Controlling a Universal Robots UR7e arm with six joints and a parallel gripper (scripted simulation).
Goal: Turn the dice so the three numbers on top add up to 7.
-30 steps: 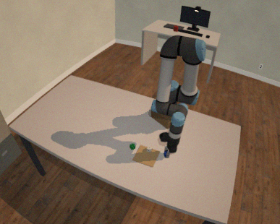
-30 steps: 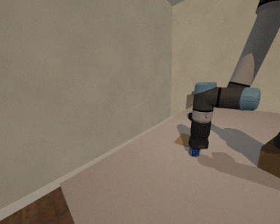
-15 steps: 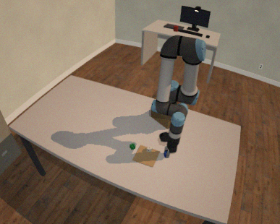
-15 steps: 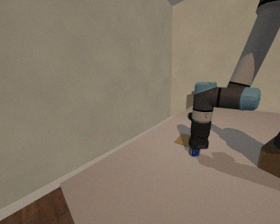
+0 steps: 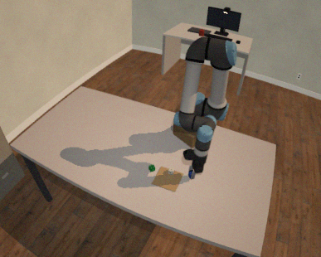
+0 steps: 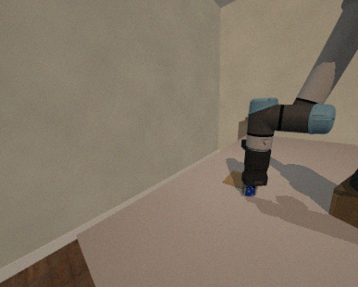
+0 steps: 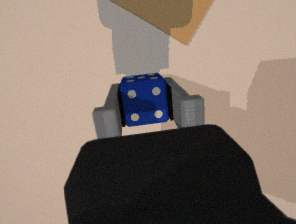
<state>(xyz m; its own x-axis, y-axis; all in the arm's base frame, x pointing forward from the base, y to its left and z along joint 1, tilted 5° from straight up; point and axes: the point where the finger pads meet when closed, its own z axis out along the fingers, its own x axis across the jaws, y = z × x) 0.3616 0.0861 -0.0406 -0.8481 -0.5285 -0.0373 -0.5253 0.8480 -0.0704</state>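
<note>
Right now the white die is 120 mm to the right of my hand and 20 mm below it. Also, from my hand: blue die (right at my hand); then green die (230 mm to the right, 20 mm below, 10 mm ahead); then tan mat (120 mm to the right, 50 mm ahead, 40 mm below).
</note>
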